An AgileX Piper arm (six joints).
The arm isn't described. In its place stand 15 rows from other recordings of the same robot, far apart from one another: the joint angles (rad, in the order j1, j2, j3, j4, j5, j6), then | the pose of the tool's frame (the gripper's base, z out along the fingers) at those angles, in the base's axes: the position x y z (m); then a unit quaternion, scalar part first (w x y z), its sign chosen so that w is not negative.
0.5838, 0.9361, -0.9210, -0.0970, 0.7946, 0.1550 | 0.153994 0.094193 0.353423 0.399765 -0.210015 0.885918 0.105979
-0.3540, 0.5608, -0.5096, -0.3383, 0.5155, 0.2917 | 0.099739 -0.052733 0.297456 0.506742 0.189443 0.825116 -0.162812
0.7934, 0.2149, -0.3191, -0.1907, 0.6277, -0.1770 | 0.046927 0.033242 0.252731 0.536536 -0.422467 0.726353 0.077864
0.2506, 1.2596, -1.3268, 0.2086, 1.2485, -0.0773 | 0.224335 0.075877 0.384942 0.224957 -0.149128 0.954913 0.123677
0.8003, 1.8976, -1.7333, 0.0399, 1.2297, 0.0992 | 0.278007 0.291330 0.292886 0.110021 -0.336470 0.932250 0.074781
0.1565, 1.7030, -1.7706, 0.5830, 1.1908, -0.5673 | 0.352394 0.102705 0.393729 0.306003 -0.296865 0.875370 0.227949
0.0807, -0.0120, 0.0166, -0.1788, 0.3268, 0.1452 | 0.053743 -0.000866 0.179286 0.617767 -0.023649 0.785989 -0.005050
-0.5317, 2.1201, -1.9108, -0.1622, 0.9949, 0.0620 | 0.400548 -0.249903 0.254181 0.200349 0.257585 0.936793 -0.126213
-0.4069, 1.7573, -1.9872, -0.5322, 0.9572, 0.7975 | 0.344576 -0.189605 0.447845 0.475184 0.456396 0.732543 -0.171125
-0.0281, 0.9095, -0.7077, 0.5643, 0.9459, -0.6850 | 0.155465 0.035118 0.294715 0.317778 -0.204554 0.912140 0.158666
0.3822, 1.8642, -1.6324, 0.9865, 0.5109, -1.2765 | 0.399009 0.200388 0.332062 0.519627 -0.401585 0.731456 0.183548
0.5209, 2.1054, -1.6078, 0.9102, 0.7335, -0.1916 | 0.377551 0.272084 0.205193 0.129224 -0.065508 0.912266 0.383119
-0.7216, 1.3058, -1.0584, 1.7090, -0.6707, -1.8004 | 0.175820 -0.229323 0.368300 0.432424 0.432841 0.646060 -0.456361
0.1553, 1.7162, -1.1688, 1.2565, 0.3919, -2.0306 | 0.374397 0.092073 0.258181 0.491745 -0.475014 0.729715 0.007988
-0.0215, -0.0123, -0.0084, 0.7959, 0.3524, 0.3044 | 0.051817 0.021332 0.194351 0.515404 0.319437 0.683711 0.406027
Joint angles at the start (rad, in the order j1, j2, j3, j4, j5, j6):
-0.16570, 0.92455, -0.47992, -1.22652, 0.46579, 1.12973
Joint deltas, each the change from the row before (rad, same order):
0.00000, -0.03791, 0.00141, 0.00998, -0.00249, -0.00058
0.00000, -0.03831, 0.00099, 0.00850, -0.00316, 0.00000
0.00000, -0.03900, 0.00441, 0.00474, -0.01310, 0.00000
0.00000, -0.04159, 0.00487, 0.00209, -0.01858, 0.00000
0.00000, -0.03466, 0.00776, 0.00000, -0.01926, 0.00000
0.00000, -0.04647, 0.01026, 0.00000, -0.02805, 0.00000
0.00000, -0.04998, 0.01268, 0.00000, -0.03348, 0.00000
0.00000, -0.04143, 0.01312, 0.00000, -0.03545, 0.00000
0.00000, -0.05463, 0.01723, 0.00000, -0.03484, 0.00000
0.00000, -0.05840, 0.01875, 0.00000, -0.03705, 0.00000
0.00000, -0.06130, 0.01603, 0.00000, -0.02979, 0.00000
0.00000, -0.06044, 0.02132, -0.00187, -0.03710, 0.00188
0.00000, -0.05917, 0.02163, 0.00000, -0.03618, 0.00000
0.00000, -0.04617, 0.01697, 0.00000, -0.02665, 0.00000
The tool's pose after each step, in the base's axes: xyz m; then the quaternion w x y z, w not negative. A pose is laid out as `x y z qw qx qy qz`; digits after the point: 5 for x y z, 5 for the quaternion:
0.16052 -0.06552 0.26895 0.47875 0.15860 0.83036 -0.23695
0.15492 -0.06421 0.27475 0.49484 0.16372 0.82109 -0.23266
0.14936 -0.06220 0.27964 0.51229 0.16431 0.81202 -0.22622
0.14354 -0.05975 0.28478 0.53190 0.16224 0.80179 -0.21887
0.13856 -0.05740 0.28781 0.54751 0.15832 0.79380 -0.21222
0.13191 -0.05406 0.29171 0.56875 0.15203 0.78250 -0.20274
0.12472 -0.05017 0.29510 0.59127 0.14369 0.77006 -0.19172
0.11897 -0.04632 0.29699 0.61030 0.13384 0.75967 -0.18036
0.11082 -0.04209 0.29880 0.63222 0.12407 0.74580 -0.16941
0.10212 -0.03756 0.30011 0.65487 0.11309 0.73032 -0.15808
0.09267 -0.03348 0.30189 0.67744 0.10408 0.71270 -0.14933
0.08383 -0.02888 0.30150 0.69867 0.09200 0.69581 -0.13872
0.07540 -0.02439 0.30032 0.71836 0.07965 0.67901 -0.12867
0.06894 -0.02103 0.29897 0.73294 0.07025 0.66565 -0.12152

